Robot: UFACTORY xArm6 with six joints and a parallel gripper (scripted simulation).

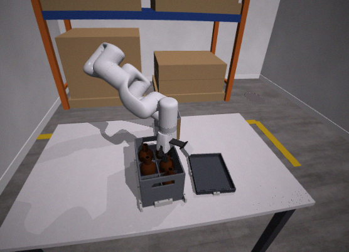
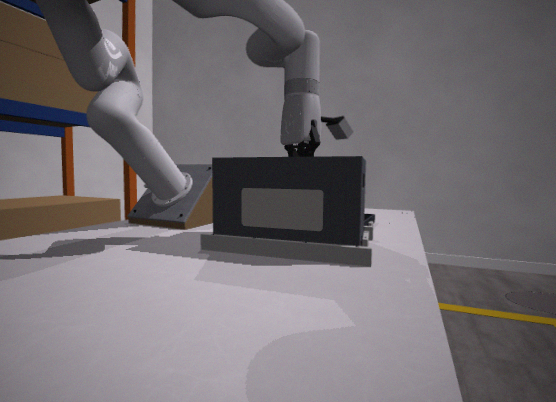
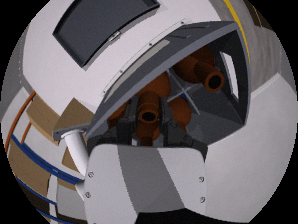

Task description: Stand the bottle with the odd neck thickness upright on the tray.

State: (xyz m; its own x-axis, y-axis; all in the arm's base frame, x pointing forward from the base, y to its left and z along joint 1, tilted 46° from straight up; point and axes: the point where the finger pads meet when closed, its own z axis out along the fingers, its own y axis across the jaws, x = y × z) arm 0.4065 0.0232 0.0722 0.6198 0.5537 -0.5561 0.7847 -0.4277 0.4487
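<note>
The dark grey crate is 70 mm below my hand, 50 mm to the right of it and 10 mm ahead of it. Round my hand: glass bottle: 90 mm behind, 70 mm below, 10 mm to the right; dark tray: 230 mm to the left, 150 mm below, 10 mm behind.
</note>
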